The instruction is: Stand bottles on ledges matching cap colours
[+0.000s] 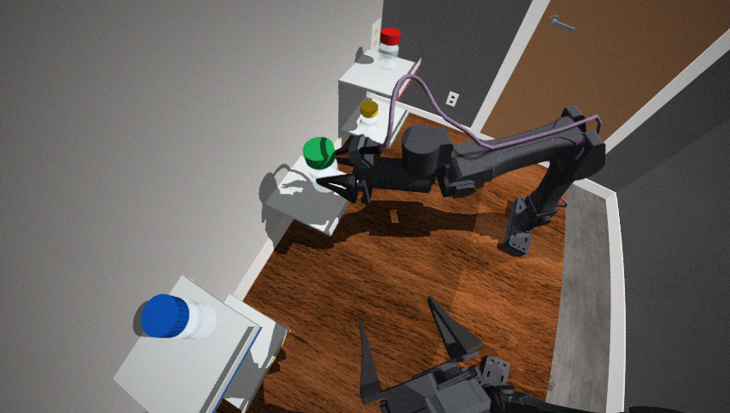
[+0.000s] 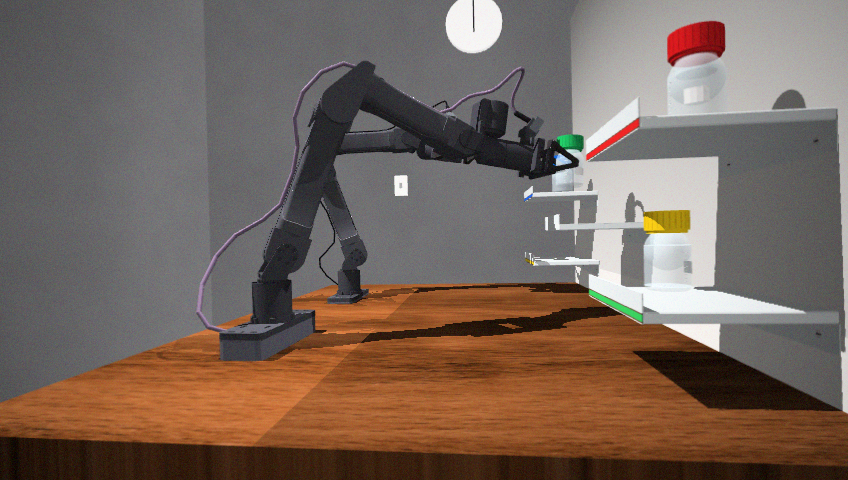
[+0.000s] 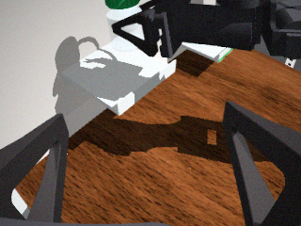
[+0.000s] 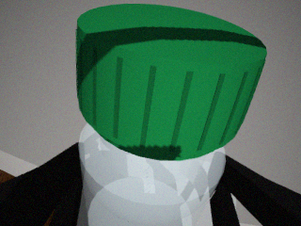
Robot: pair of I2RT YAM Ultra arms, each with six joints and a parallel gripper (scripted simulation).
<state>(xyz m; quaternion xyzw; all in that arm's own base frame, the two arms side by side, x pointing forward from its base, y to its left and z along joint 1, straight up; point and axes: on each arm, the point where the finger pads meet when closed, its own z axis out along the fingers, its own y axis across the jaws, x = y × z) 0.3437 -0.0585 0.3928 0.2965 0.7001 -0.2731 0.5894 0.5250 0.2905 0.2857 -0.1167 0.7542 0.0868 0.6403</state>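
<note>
Now: right hand 40 mm short of the yellow-capped bottle, 340 mm to the left of it and 170 mm above it. Round my right hand: blue-capped bottle: 70 mm ahead, 330 mm to the left, 20 mm above; green-capped bottle: right at my right hand; wall: 150 mm ahead, 20 mm to the right, 130 mm above.
</note>
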